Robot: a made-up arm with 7 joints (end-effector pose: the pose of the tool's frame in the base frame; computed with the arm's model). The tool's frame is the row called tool. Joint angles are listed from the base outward.
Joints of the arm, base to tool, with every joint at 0 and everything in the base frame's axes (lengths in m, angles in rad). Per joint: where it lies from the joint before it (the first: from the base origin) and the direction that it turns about. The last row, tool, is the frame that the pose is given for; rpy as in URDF.
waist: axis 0 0 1 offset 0.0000 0.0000 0.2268
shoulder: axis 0 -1 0 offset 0.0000 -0.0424 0.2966
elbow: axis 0 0 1 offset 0.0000 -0.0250 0.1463
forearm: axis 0 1 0 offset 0.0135 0.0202 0.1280
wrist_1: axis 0 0 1 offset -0.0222 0.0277 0.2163
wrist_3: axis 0 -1 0 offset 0.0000 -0.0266 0.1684
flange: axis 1 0 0 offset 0.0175 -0.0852 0.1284
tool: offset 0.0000 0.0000 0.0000 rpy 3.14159 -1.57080 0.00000
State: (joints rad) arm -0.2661 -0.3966 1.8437 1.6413 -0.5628 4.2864 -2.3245
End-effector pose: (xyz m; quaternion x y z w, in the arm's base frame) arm 0.1741 0.2391 0.7408 0.1363 -0.5441 0.7877 0.2548
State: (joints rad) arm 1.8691 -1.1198 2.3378 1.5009 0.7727 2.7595 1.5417
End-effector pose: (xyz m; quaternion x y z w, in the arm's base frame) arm -0.2398 0.1280 0.7755 0.5537 -0.3892 -0.7327 0.0710
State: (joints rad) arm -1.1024 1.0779 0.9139 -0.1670 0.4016 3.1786 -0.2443
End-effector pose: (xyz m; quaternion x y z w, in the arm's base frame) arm -0.3089 0.3462 0.8047 0.7900 -0.1636 -0.4411 0.3932
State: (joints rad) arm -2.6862 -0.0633 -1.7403 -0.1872 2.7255 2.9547 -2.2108
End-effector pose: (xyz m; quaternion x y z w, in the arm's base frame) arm -0.1952 0.0312 1.0570 -0.5392 -0.1333 -0.3035 0.7742
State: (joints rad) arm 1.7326 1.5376 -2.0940 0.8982 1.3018 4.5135 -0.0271
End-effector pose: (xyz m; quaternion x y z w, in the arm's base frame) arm 0.5009 -0.3203 0.4773 -0.3134 -0.5423 0.0417 0.7785
